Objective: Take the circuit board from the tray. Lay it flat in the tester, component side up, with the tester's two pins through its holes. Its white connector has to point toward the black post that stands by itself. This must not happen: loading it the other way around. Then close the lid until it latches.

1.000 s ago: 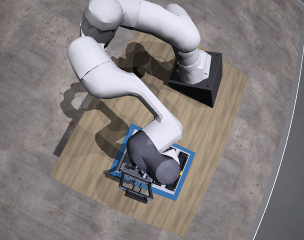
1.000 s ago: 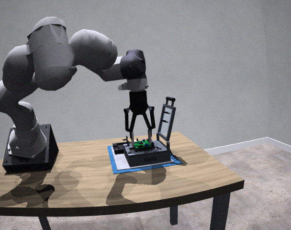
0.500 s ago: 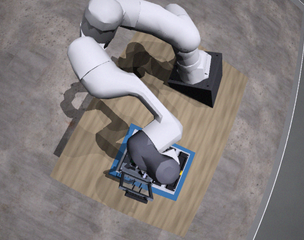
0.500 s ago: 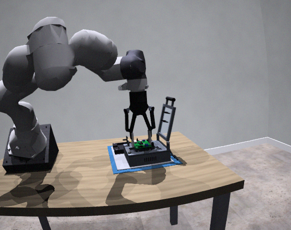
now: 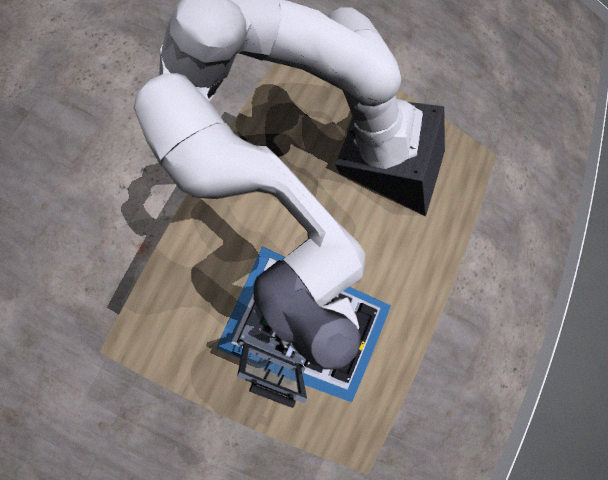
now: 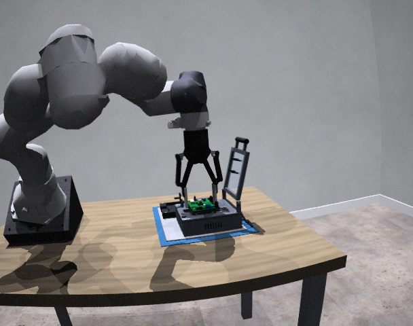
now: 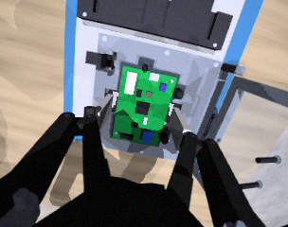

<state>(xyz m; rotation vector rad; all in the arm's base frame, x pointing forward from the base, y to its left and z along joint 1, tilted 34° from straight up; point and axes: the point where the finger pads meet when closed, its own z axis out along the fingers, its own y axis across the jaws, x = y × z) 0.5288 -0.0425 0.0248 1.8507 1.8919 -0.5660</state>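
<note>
Right now my hand is 2 cm above the green circuit board. Also, from my hand: tester lid (12 cm ahead, 9 cm above); tester (4 cm to the left, 3 cm ahead, 2 cm above).
</note>
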